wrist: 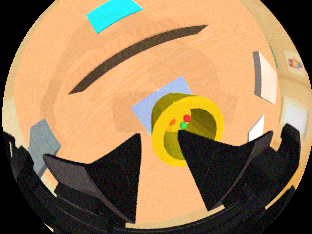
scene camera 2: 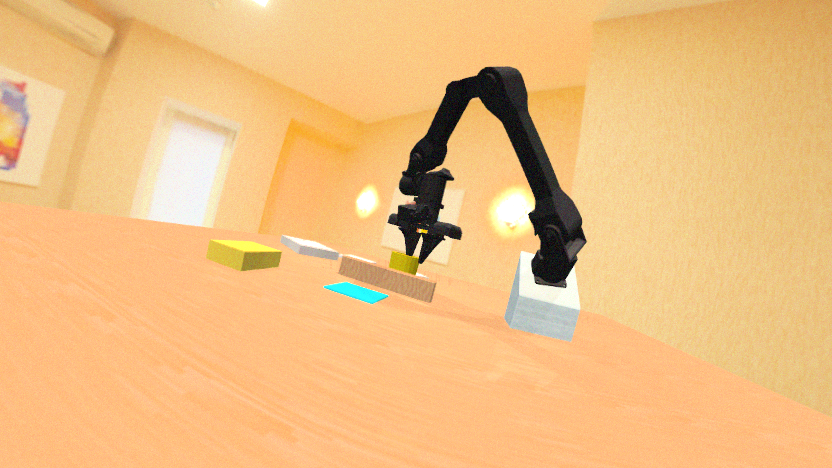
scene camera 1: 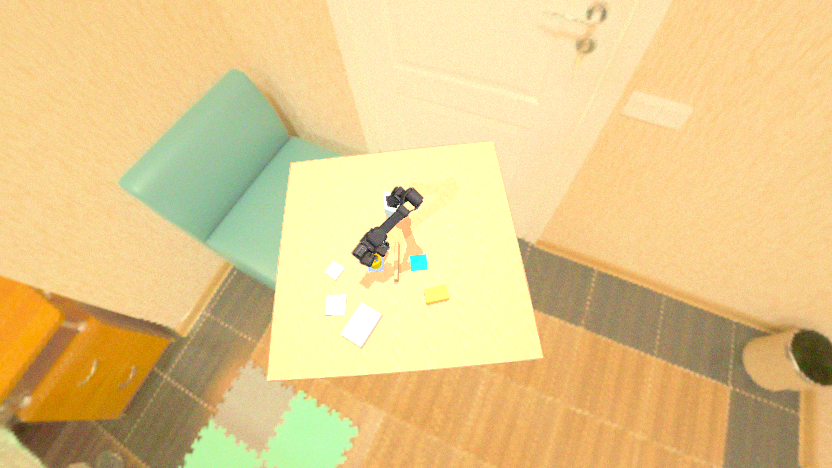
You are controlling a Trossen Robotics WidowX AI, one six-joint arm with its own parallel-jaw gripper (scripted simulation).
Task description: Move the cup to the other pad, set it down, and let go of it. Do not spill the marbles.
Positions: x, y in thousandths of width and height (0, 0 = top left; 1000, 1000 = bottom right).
I see my gripper (scene camera 2: 498, 559), a yellow cup (wrist: 662, 515), a white slab (scene camera 1: 432, 702), a wooden bar (scene camera 2: 508, 619) and a pale blue pad (wrist: 460, 468).
The white slab also shows in the wrist view (wrist: 851, 331) and in scene camera 2 (scene camera 2: 366, 529). My gripper is seen too in the wrist view (wrist: 511, 583). The wooden bar is seen too in the wrist view (wrist: 470, 156).
